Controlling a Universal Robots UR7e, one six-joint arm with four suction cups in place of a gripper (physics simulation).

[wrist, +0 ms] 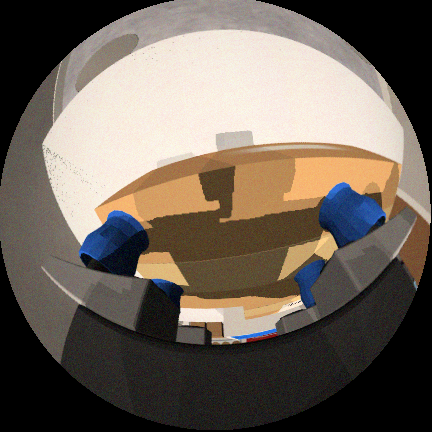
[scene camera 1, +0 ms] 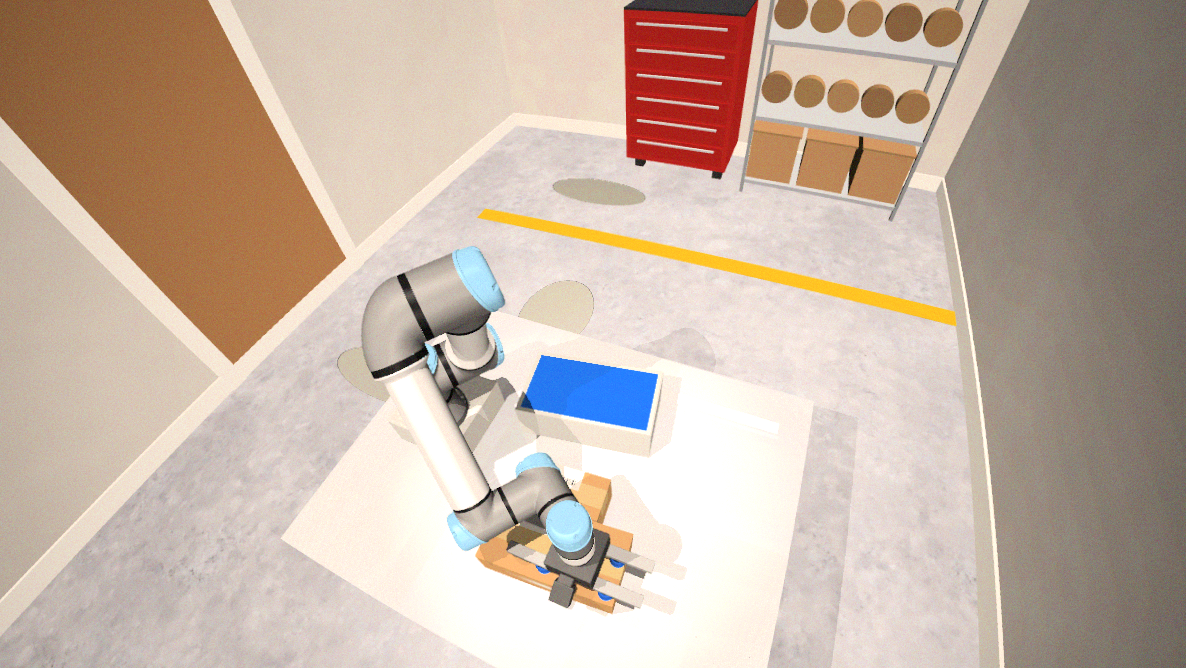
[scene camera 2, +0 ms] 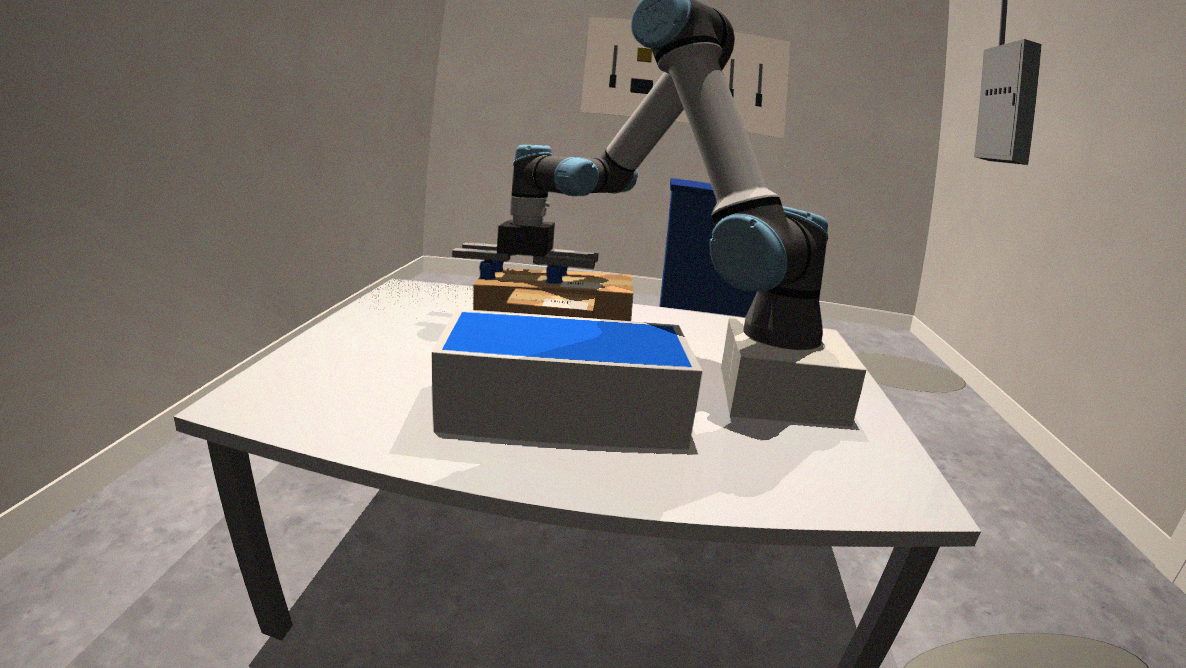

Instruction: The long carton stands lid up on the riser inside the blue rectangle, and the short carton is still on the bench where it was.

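Frame: origin at the arm's base, x ahead, y left, z up, level; metres.
Where they show: hand, its tool point: [wrist: 236,252] [scene camera 2: 523,280]; arm's base, origin of its link: [scene camera 2: 782,335].
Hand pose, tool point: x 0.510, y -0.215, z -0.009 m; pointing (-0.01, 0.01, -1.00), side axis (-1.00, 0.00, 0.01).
Observation:
Each offset is from my tool point to the centre of the thing. Level surfaces: height alone.
Two brown cartons lie side by side on the white bench @[dz -0.093 m] [scene camera 1: 730,514] [scene camera 2: 331,398]. The long carton @[dz -0.037, dx -0.071, dy +0.011 m] [scene camera 1: 502,566] [wrist: 257,189] lies flat under my suction gripper [scene camera 1: 580,573] [scene camera 2: 522,267] [wrist: 229,250]. The blue cups rest on its top face, with suction holding it. The short carton @[dz -0.043, dx -0.085, dy +0.145 m] [scene camera 1: 594,493] lies next to it on the riser's side, partly hidden by the arm. In the scene camera 2 view the two cartons overlap and I cannot tell them apart. The grey riser @[dz -0.033, dx -0.149, dy +0.409 m] [scene camera 1: 597,436] [scene camera 2: 564,407] carries the blue rectangle @[dz +0.027, dx -0.149, dy +0.409 m] [scene camera 1: 593,390] [scene camera 2: 572,341], which is bare.
The arm's grey pedestal [scene camera 2: 792,382] stands on the bench beside the riser. A red drawer cabinet [scene camera 1: 689,82] and a shelf rack stand at the far wall. A blue bin [scene camera 2: 693,240] stands on the floor behind the bench.

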